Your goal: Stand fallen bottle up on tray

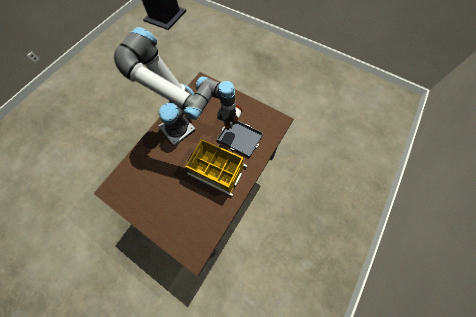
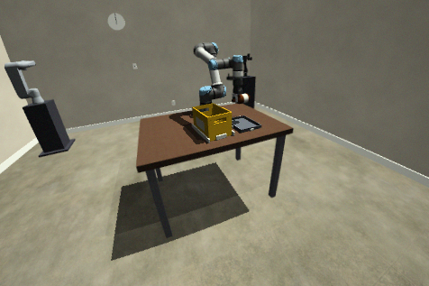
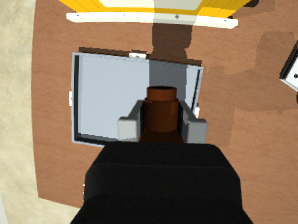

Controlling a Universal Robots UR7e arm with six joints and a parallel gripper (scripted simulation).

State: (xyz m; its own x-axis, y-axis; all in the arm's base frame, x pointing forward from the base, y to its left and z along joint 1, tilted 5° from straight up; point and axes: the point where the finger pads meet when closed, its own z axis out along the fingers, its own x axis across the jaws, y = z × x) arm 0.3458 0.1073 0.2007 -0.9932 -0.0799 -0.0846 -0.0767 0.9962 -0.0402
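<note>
Now: the brown bottle 5 cm to the left of my hand and 1 cm below it. The rest, counted from my hand: yellow crate: 3 cm ahead, 23 cm to the right, 12 cm below; tray: 5 cm ahead, 4 cm to the left, 19 cm below.
</note>
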